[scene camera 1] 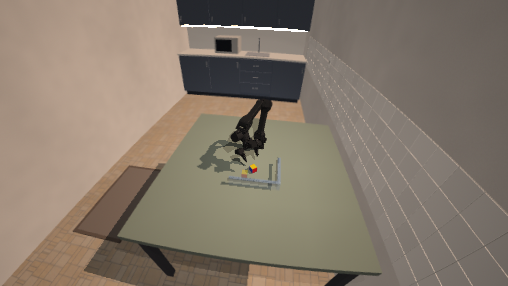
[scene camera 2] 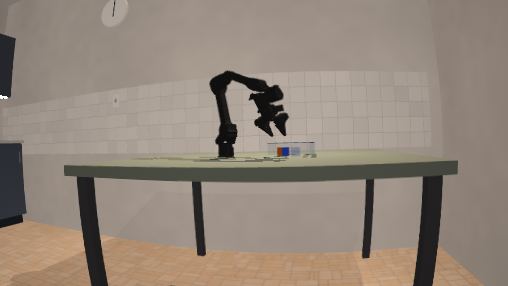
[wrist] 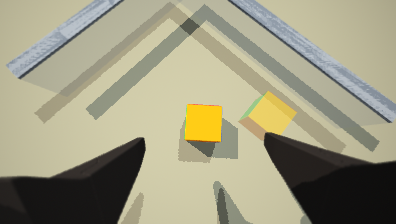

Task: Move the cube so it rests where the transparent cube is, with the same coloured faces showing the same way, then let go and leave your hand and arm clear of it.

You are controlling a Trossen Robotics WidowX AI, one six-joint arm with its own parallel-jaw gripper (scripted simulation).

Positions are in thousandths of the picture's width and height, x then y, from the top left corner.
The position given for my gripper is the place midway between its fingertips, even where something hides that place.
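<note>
I can see my gripper (wrist: 519,627). There is a cube (wrist: 514,551) in sight too, and with it I see a transparent cube (wrist: 678,507).
</note>
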